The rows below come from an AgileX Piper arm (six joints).
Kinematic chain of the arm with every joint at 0, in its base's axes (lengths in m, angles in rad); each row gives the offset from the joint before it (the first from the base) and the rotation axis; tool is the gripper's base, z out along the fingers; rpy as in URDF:
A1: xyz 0 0 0.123 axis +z
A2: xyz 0 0 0 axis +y
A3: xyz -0.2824 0 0.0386 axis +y
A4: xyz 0.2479 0 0.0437 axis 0.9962 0 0.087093
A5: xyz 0 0 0 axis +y
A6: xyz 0.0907 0 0.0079 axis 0.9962 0 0.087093
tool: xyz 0 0 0 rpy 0 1.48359 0
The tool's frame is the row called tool.
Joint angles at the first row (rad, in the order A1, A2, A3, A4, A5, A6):
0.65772, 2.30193, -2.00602, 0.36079, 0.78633, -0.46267
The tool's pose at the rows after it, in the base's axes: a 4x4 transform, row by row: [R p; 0 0 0 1], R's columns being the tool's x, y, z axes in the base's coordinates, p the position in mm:
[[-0.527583, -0.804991, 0.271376, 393.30], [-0.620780, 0.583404, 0.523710, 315.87], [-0.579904, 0.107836, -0.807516, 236.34], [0, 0, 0, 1]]
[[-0.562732, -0.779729, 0.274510, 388.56], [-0.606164, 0.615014, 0.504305, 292.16], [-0.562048, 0.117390, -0.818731, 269.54], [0, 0, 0, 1]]
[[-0.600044, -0.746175, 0.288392, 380.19], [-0.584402, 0.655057, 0.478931, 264.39], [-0.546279, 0.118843, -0.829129, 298.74], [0, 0, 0, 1]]
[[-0.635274, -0.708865, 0.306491, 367.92], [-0.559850, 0.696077, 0.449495, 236.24], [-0.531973, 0.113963, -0.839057, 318.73], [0, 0, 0, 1]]
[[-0.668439, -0.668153, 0.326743, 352.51], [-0.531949, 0.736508, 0.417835, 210.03], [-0.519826, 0.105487, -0.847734, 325.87], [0, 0, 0, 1]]
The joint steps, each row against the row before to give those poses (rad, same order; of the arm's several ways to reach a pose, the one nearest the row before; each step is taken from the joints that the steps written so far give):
-0.02872, -0.06724, -0.00746, -0.01391, 0.10199, 0.03855
-0.03368, -0.08181, 0.00958, -0.02316, 0.08850, 0.04413
-0.03759, -0.09526, 0.04240, -0.02525, 0.06397, 0.04034
-0.03633, -0.10256, 0.08225, -0.02478, 0.02928, 0.03080
-0.03182, -0.10572, 0.12820, -0.02367, -0.01621, 0.02379

